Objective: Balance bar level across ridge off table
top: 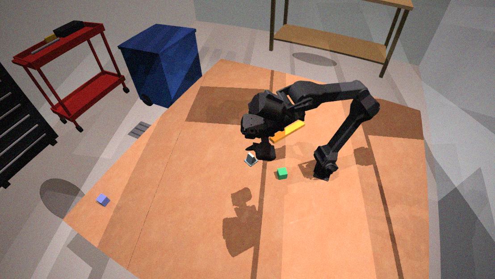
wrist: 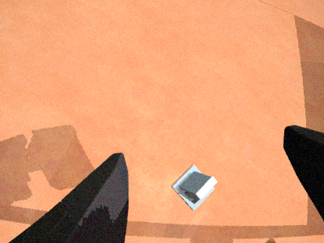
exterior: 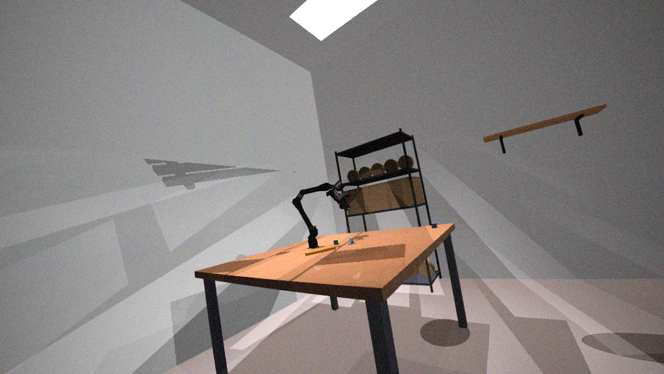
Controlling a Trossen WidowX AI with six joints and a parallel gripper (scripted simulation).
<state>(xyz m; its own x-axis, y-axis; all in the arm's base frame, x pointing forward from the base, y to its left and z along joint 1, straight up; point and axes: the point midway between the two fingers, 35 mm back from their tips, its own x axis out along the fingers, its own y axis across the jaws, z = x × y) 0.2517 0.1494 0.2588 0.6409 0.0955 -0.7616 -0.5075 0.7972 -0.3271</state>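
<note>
Now: the yellow-orange bar 70 mm behind my gripper tip, 310 mm to the right of it and 220 mm below it. From my gripper tip the other things lie so: green cube: 120 mm behind, 70 mm to the right, 220 mm below; then purple cube: 470 mm ahead, 350 mm to the left, 220 mm below.
</note>
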